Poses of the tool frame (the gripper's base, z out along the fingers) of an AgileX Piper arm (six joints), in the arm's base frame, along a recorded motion.
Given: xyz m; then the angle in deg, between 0 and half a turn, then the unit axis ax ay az.
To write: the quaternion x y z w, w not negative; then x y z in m. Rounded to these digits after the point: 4 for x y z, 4 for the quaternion.
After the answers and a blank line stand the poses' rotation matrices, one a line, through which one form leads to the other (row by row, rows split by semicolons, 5 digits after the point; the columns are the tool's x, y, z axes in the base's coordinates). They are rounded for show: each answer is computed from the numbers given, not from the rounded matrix.
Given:
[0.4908 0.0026 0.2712 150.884 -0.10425 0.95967 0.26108]
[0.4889 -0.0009 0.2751 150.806 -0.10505 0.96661 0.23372]
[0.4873 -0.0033 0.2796 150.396 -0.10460 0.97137 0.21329]
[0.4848 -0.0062 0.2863 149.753 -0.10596 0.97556 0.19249]
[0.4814 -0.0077 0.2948 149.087 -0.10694 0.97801 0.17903]
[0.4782 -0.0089 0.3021 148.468 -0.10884 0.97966 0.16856]
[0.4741 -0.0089 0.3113 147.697 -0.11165 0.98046 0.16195]
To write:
[-0.1009 0.9289 0.2527 0.2514 0.4908 0.0026 0.2712]
[-0.1017 0.9354 0.2262 0.2520 0.4889 -0.0009 0.2751]
[-0.1011 0.9391 0.2062 0.2555 0.4873 -0.0033 0.2796]
[-0.1023 0.9418 0.1858 0.2609 0.4848 -0.0062 0.2863]
[-0.1031 0.9426 0.1726 0.2665 0.4814 -0.0077 0.2948]
[-0.1047 0.9428 0.1622 0.2717 0.4782 -0.0089 0.3021]
[-0.1072 0.9418 0.1556 0.2782 0.4741 -0.0089 0.3113]

-0.85327 -0.31449 0.41596; -0.06041 0.85192 0.52017; -0.51795 0.41872 -0.74592
-0.85230 -0.30419 0.42550; -0.07619 0.87702 0.47438; -0.51747 0.37190 -0.77066
-0.84901 -0.29531 0.43815; -0.08458 0.89450 0.43900; -0.52157 0.33565 -0.78441
-0.84294 -0.28963 0.45340; -0.09571 0.91001 0.40338; -0.52943 0.29663 -0.79480
-0.83670 -0.28630 0.46687; -0.10235 0.91920 0.38026; -0.53801 0.27038 -0.79840
-0.83040 -0.28566 0.47836; -0.10936 0.92543 0.36280; -0.54632 0.24896 -0.79972
-0.82223 -0.28854 0.49059; -0.11545 0.92860 0.35266; -0.55732 0.23333 -0.79684

